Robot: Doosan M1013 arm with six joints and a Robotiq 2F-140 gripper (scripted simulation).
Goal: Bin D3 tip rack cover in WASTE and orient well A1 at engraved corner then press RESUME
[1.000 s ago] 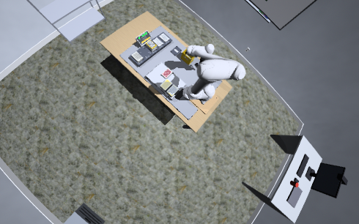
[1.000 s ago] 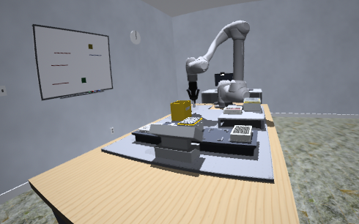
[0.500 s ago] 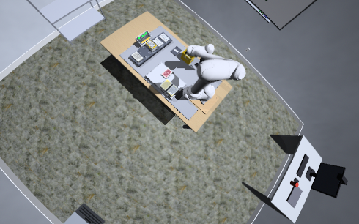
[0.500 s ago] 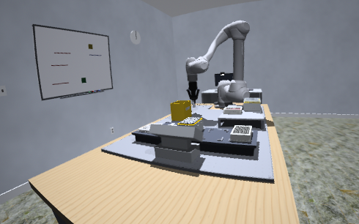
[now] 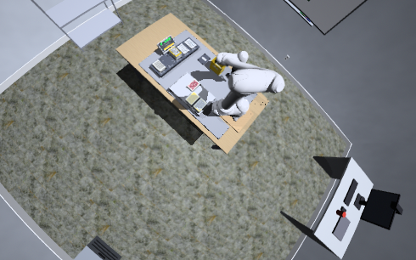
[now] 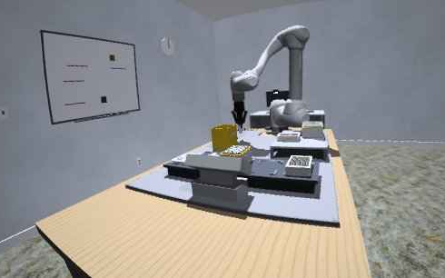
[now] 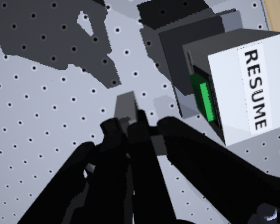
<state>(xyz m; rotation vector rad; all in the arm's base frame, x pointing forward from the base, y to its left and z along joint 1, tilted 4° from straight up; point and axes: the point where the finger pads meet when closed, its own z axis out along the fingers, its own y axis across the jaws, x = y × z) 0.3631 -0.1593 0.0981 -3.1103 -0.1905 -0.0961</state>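
My gripper is now 10 mm short of the resume key and 60 mm to the left of it. Also, from my hand: yellow waste bin: 210 mm ahead, 10 mm to the left, 40 mm below; then raised shelf: 80 mm ahead, 480 mm to the left, 20 mm below; then red-topped labware item: 150 mm ahead, 420 mm to the left, 10 mm below.
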